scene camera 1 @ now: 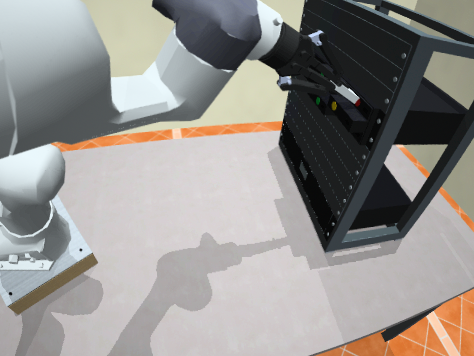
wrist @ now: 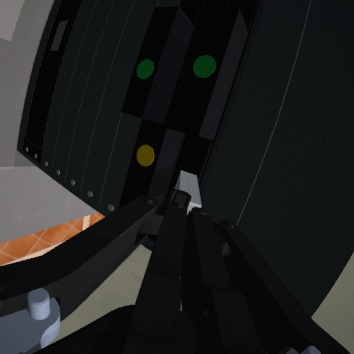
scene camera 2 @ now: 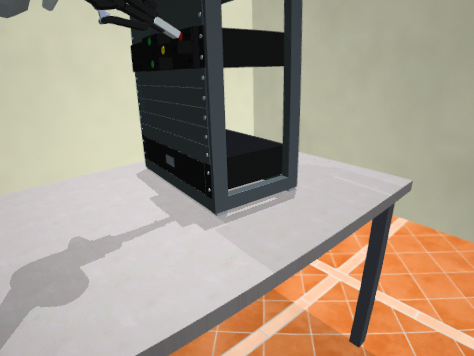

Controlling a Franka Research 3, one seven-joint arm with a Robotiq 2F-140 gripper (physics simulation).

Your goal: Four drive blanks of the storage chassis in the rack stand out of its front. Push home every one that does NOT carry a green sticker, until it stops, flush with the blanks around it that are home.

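The storage chassis point(scene camera 2: 190, 61) sits in the rack point(scene camera 1: 382, 140) point(scene camera 2: 215, 110). Two green-stickered blanks point(wrist: 145, 69) point(wrist: 204, 66) stand out of its front. The yellow-stickered blank point(scene camera 1: 334, 105) point(scene camera 2: 163, 50) point(wrist: 145, 155) also stands out, its side face showing in the wrist view. The red-stickered blank point(scene camera 1: 357, 102) point(scene camera 2: 180, 36) is beside it, its front set further back than the yellow one's; whether it is flush I cannot tell. My gripper point(scene camera 1: 351, 95) point(scene camera 2: 171, 29) point(wrist: 183, 185) is shut and empty, its pale tips at the red-stickered blank, hiding most of the sticker in the wrist view.
Dark filler panels lie above and below the chassis. Another black unit point(scene camera 1: 382, 197) point(scene camera 2: 255, 162) sits low in the rack. The rack stands on the grey table point(scene camera 1: 175, 200) point(scene camera 2: 310, 215). The arm's base plate point(scene camera 1: 75, 250) is at the left in scene camera 1.
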